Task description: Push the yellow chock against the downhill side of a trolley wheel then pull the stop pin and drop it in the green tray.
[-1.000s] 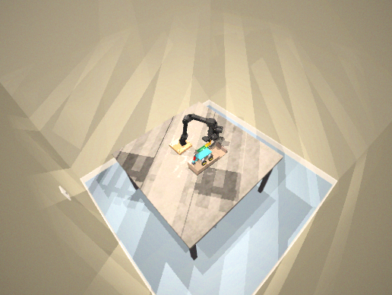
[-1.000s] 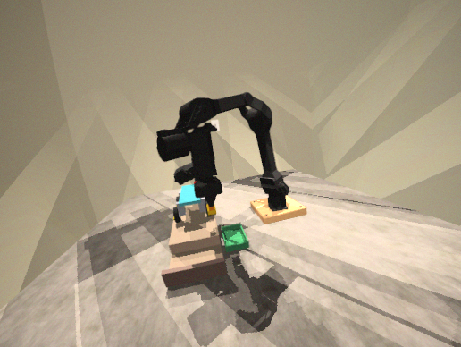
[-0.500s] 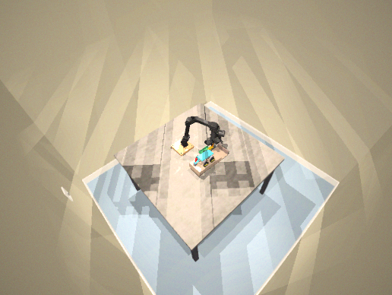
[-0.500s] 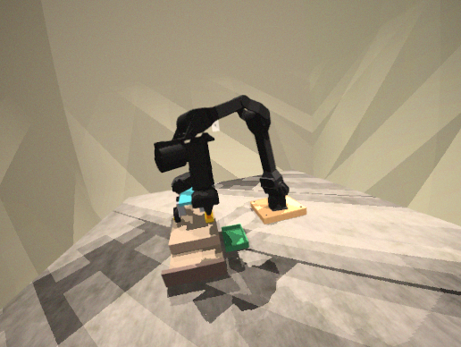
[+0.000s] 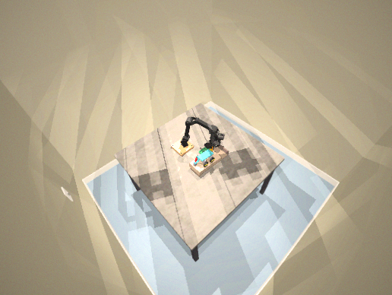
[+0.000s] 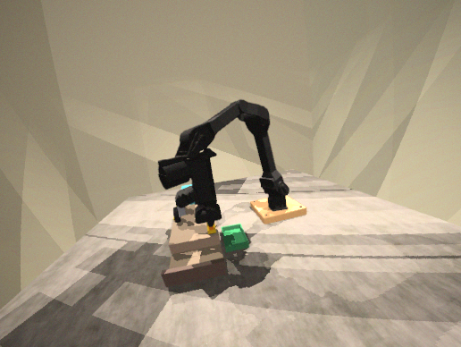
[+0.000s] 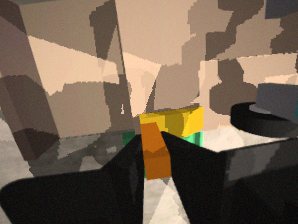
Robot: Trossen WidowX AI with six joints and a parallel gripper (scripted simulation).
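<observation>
Now: gripper tip 25 cm to the left of the red-headed stop pin, 7 cm short of it and 4 cm below it. Also, from my gripper tip: ramp lip 12 cm to the left, 6 cm below, 4 cm ahead; then yellow chock 2 cm to the right, 1 cm below; then green tray 9 cm below, 6 cm behind, 4 cm to the right.
</observation>
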